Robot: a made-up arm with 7 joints. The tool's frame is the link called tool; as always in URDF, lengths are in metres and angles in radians.
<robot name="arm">
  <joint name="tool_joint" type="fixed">
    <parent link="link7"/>
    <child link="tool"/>
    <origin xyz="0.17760 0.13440 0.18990" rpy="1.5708 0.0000 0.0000"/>
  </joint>
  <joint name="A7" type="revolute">
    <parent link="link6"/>
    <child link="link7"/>
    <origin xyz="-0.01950 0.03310 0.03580"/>
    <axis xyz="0 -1 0"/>
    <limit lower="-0.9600" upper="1.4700" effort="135" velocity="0.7"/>
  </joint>
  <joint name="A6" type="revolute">
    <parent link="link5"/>
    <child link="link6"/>
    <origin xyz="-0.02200 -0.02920 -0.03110"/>
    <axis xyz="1 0 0"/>
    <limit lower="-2.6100" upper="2.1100" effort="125" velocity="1"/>
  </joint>
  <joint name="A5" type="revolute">
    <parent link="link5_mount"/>
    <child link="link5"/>
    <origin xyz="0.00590 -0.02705 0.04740"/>
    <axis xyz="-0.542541 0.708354 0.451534"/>
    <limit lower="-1.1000" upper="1.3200" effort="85" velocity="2.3"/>
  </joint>
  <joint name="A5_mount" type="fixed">
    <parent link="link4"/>
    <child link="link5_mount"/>
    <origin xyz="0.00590 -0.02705 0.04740"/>
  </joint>
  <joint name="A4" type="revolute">
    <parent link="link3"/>
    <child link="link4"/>
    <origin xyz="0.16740 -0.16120 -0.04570"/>
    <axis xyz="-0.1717 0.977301 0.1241"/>
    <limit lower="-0.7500" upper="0.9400" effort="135" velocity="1"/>
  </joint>
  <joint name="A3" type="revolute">
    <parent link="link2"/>
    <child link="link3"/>
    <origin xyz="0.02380 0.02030 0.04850"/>
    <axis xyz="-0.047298 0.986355 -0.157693"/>
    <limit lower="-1.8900" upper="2.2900" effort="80" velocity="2.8"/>
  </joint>
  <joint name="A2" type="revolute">
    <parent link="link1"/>
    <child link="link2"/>
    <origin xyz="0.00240 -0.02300 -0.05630"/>
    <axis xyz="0 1 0"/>
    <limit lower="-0.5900" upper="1.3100" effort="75" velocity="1.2"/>
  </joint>
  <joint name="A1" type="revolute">
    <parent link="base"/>
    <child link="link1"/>
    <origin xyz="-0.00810 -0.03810 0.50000"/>
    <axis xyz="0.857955 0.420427 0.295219"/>
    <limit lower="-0.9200" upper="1.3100" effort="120" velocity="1.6"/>
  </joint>
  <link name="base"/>
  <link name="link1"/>
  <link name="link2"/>
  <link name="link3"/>
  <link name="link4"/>
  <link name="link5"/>
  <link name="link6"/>
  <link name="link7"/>
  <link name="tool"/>
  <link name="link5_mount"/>
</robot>
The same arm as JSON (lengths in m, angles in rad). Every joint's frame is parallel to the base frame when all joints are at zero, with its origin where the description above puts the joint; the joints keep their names.
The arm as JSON. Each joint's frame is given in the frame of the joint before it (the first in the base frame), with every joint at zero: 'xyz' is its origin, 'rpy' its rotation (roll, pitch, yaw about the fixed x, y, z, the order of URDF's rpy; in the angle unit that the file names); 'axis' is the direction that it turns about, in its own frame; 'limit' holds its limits. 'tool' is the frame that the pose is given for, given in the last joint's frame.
{"units": {"length": "m", "angle": "rad"}, "joints": [{"name": "A1", "type": "revolute", "origin": {"xyz": [-0.0081, -0.0381, 0.5], "rpy": [0.0, 0.0, 0.0]}, "axis": [0.857981, 0.420391, 0.295194], "limit": {"lower": -0.92, "upper": 1.31}}, {"name": "A2", "type": "revolute", "origin": {"xyz": [0.0024, -0.023, -0.0563], "rpy": [0.0, 0.0, 0.0]}, "axis": [0.0, 1.0, 0.0], "limit": {"lower": -0.59, "upper": 1.31}}, {"name": "A3", "type": "revolute", "origin": {"xyz": [0.0238, 0.0203, 0.0485], "rpy": [0.0, 0.0, 0.0]}, "axis": [-0.047298, 0.986355, -0.157693], "limit": {"lower": -1.89, "upper": 2.29}}, {"name": "A4", "type": "revolute", "origin": {"xyz": [0.1674, -0.1612, -0.0457], "rpy": [0.0, 0.0, 0.0]}, "axis": [-0.1717, 0.977301, 0.1241], "limit": {"lower": -0.75, "upper": 0.94}}, {"name": "A5", "type": "revolute", "origin": {"xyz": [0.0118, -0.0541, 0.0948], "rpy": [0.0, 0.0, 0.0]}, "axis": [-0.542503, 0.708404, 0.451502], "limit": {"lower": -1.1, "upper": 1.32}}, {"name": "A6", "type": "revolute", "origin": {"xyz": [-0.022, -0.0292, -0.0311], "rpy": [0.0, 0.0, 0.0]}, "axis": [1.0, 0.0, 0.0], "limit": {"lower": -2.61, "upper": 2.11}}, {"name": "A7", "type": "revolute", "origin": {"xyz": [-0.0195, 0.0331, 0.0358], "rpy": [0.0, 0.0, 0.0]}, "axis": [0.0, -1.0, 0.0], "limit": {"lower": -0.96, "upper": 1.47}}], "tool": {"origin": {"xyz": [0.1776, 0.1344, 0.1899], "rpy": [1.5708, 0.0, 0.0]}}}
